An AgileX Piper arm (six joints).
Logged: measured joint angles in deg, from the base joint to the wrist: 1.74, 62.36, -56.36, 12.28, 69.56, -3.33; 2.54, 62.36, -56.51, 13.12, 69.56, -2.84; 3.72, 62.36, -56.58, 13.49, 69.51, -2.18; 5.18, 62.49, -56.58, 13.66, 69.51, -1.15; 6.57, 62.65, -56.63, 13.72, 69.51, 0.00; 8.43, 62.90, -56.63, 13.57, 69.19, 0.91; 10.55, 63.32, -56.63, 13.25, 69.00, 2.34; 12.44, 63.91, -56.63, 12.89, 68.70, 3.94; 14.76, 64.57, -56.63, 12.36, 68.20, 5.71; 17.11, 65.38, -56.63, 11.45, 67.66, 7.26
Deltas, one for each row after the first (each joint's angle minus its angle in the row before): 0.80, 0.00, -0.15, 0.84, 0.00, 0.49; 1.18, 0.00, -0.07, 0.37, -0.05, 0.66; 1.46, 0.13, 0.00, 0.17, 0.00, 1.03; 1.39, 0.16, -0.05, 0.06, 0.00, 1.15; 1.86, 0.25, 0.00, -0.15, -0.32, 0.91; 2.12, 0.42, 0.00, -0.32, -0.19, 1.43; 1.89, 0.59, 0.00, -0.36, -0.30, 1.60; 2.32, 0.66, 0.00, -0.53, -0.50, 1.77; 2.35, 0.81, 0.00, -0.91, -0.54, 1.55
